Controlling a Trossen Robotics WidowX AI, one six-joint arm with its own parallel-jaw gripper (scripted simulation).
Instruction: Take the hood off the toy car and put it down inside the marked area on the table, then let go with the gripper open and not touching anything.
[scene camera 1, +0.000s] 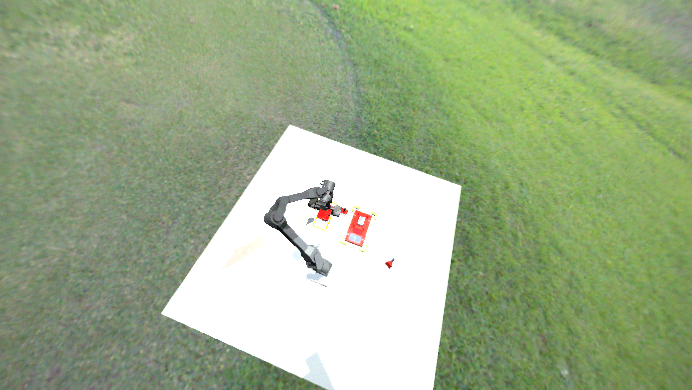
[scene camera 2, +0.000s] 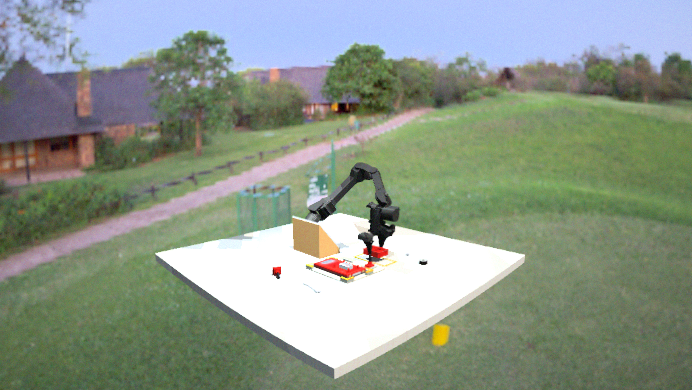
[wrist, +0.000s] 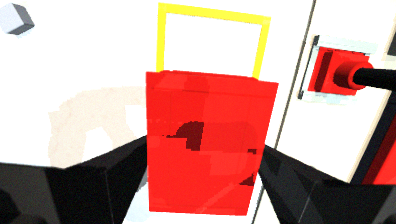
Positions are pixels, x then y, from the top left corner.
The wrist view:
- my gripper: 203, 144
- hood: 206, 132, held by my gripper
